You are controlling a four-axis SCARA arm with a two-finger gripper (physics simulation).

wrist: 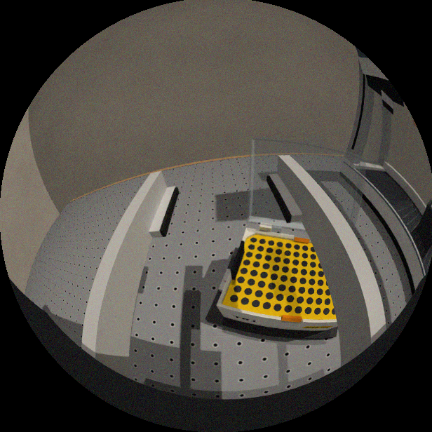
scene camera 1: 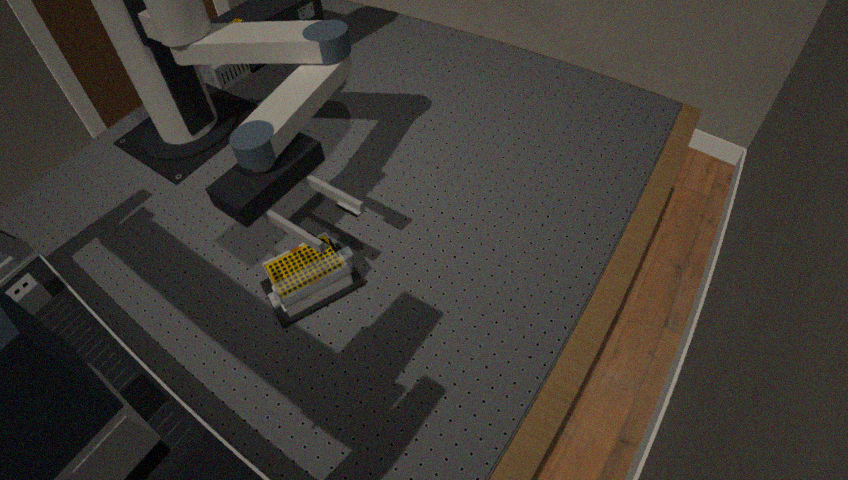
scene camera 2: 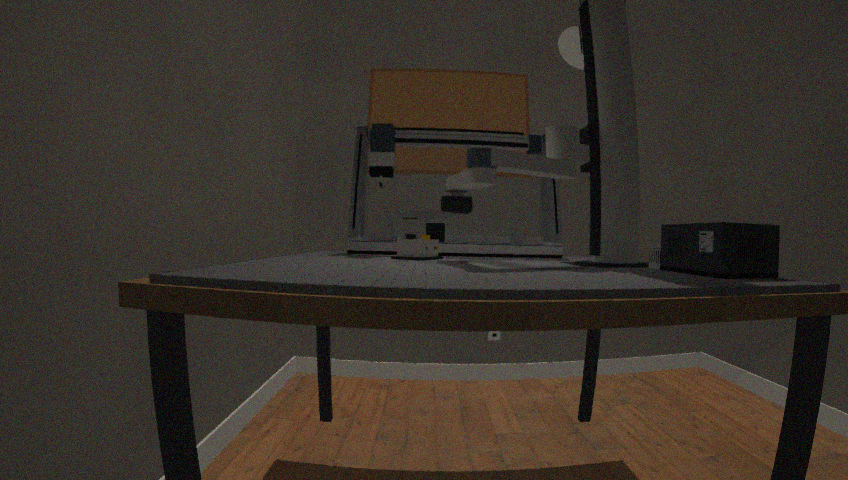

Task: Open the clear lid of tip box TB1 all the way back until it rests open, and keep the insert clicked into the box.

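Where they show: gripper, fingertip midpoint: (scene camera 1: pixel 342 227) (scene camera 2: pixel 400 214); arm's base at its link origin: (scene camera 1: pixel 191 130).
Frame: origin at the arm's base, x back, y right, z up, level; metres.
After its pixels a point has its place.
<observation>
Tip box TB1 (scene camera 1: pixel 321 289) @(x -0.646, y 0.192, z 0.076 m) (scene camera 2: pixel 410 248) @(x -0.609, y 0.115, z 0.045 m) (wrist: pixel 270 322) stands on a dark base. Its yellow perforated insert (scene camera 1: pixel 288 264) @(x -0.562, y 0.184, z 0.070 m) (wrist: pixel 280 270) lies level inside, between orange clips. The clear lid (scene camera 1: pixel 315 277) @(x -0.665, y 0.206, z 0.143 m) (scene camera 2: pixel 410 227) @(x -0.615, y 0.246, z 0.106 m) (wrist: pixel 265 170) stands raised at the box side farthest from the wrist, about upright. My gripper (scene camera 1: pixel 337 226) @(x -0.640, y 0.114, z 0.144 m) (wrist: pixel 220 172) is shut and empty, with a gap between its two long fingers. One finger is at the box and overlaps the lid in the wrist view, hiding part of the insert. Whether it touches the lid cannot be told.
A black block (wrist: pixel 237 260) sits against the box's side. The arm's column (scene camera 1: pixel 178 107) @(x -0.073, y 0.035, z 0.121 m) (scene camera 2: pixel 615 148) @(x -0.027, y -0.070, z 0.348 m) stands on a dark plate. A gantry (scene camera 2: pixel 461 140) @(x -0.431, y 0.622, z 0.471 m) stands behind the box in scene camera 2. A large black box (scene camera 2: pixel 720 249) @(x 0.035, y -0.544, z 0.072 m) is at the right there. The perforated table (scene camera 1: pixel 505 208) @(x -0.784, y -0.162, z 0.013 m) has a wooden edge.
</observation>
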